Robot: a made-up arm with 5 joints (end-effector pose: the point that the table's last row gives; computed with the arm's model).
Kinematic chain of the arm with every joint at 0, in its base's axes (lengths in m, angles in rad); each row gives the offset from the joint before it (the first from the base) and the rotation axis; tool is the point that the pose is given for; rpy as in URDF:
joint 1: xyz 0.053 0 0.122 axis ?
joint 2: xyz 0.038 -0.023 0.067 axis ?
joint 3: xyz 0.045 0 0.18 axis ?
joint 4: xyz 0.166 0 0.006 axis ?
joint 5: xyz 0.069 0.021 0 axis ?
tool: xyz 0 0 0 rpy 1.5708 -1.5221 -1.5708
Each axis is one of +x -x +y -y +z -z.
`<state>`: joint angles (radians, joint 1 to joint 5).
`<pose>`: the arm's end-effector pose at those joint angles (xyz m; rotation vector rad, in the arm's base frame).
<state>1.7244 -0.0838 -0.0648 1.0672 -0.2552</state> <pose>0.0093 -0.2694 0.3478 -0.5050 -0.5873 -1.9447</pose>
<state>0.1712 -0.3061 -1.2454 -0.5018 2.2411</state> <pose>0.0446 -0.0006 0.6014 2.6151 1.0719 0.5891</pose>
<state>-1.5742 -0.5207 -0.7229 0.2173 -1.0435</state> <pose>0.0548 0.0709 0.5857 2.5342 -0.6137 0.1737</pose>
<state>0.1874 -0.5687 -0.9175 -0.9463 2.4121</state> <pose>-0.0116 0.0102 0.5757 2.4379 0.7418 1.0374</pose>
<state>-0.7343 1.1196 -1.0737 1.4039 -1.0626</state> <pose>0.3468 0.2625 0.1569 0.0970 -0.0735 -0.3765</pose>
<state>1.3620 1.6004 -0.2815 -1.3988 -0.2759</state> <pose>0.1200 -0.3257 -0.0151 -0.9002 -1.5771 -1.2519</pose>
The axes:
joint 1: -z
joint 2: +y
joint 3: +y
joint 4: +y
joint 5: -x

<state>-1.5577 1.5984 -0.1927 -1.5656 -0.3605</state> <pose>0.0592 0.3180 -0.0127 1.5036 -1.0010 0.8357</pose>
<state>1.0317 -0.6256 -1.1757 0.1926 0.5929</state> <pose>0.0116 0.0653 0.5905 2.2010 2.1898 -0.0142</pose>
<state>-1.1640 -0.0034 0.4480 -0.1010 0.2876</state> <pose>0.1735 0.2745 0.2799 0.5897 -1.1827 1.2109</pose>
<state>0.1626 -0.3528 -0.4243 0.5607 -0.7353</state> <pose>0.2496 -0.0343 0.5090 0.5621 -1.7507 -0.6739</pose>
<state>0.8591 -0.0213 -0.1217 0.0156 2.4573</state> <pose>0.2546 -0.2368 0.4083 -1.8342 0.1158 1.1315</pose>
